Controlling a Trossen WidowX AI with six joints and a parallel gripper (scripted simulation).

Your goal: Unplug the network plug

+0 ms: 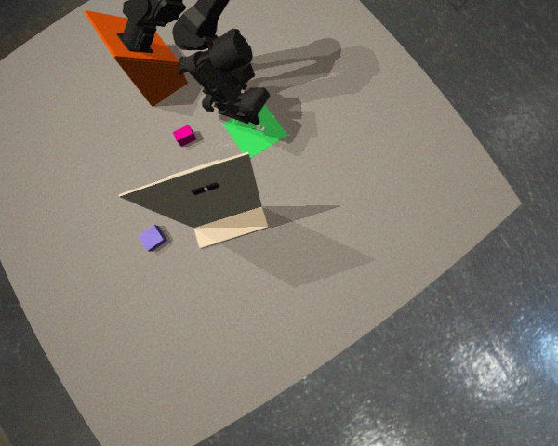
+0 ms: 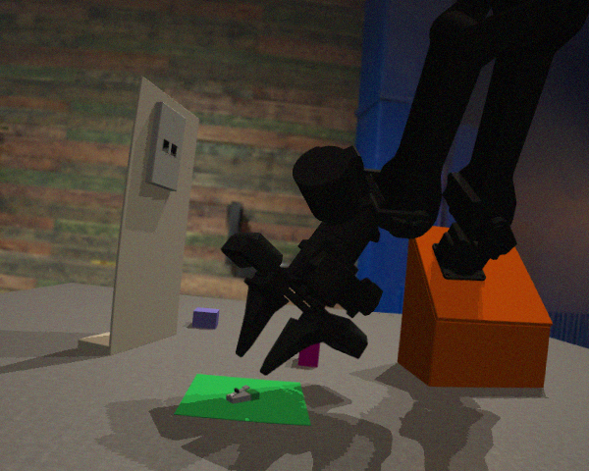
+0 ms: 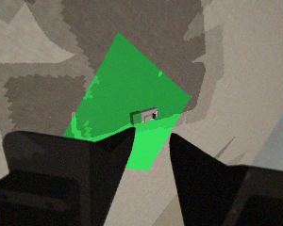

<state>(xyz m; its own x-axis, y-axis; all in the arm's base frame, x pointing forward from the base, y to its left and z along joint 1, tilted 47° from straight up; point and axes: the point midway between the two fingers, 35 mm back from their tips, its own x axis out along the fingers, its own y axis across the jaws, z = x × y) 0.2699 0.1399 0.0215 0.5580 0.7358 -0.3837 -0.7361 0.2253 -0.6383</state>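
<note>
Right now my gripper tip is 10 mm short of the green network plug, 10 mm to the right of it and 30 mm above it. Round my gripper tip: upright panel 150 mm ahead, 180 mm to the right, 130 mm above; then green marked square 30 mm below.
</note>
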